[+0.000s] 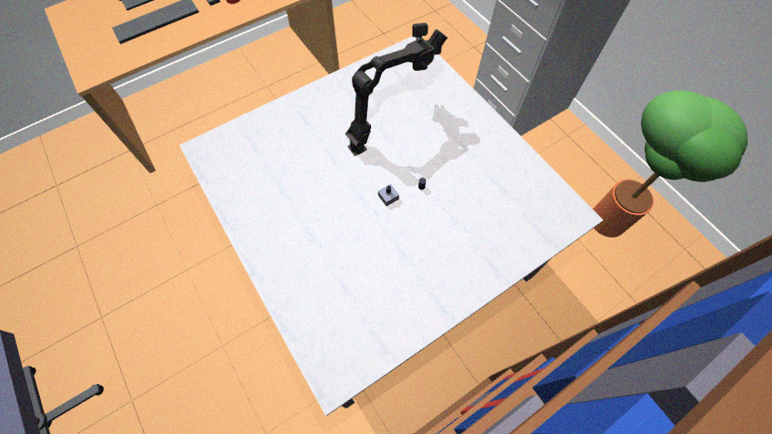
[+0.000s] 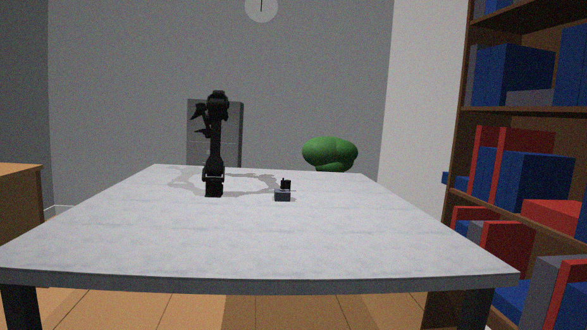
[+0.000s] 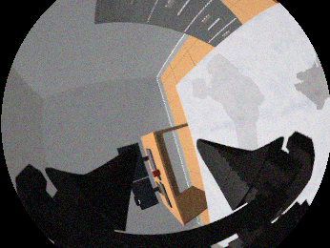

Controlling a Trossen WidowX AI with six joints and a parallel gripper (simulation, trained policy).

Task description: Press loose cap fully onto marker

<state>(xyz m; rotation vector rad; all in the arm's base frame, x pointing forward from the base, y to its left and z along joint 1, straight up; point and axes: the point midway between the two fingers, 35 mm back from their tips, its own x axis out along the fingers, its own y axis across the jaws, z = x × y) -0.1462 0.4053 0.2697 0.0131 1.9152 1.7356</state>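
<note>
My gripper tip is 49 cm short of the dark cap, 30 cm to the left of it and 23 cm above it. From my gripper tip the other things lie so: grey holder block: 46 cm ahead, 44 cm to the right, 24 cm below.
</note>
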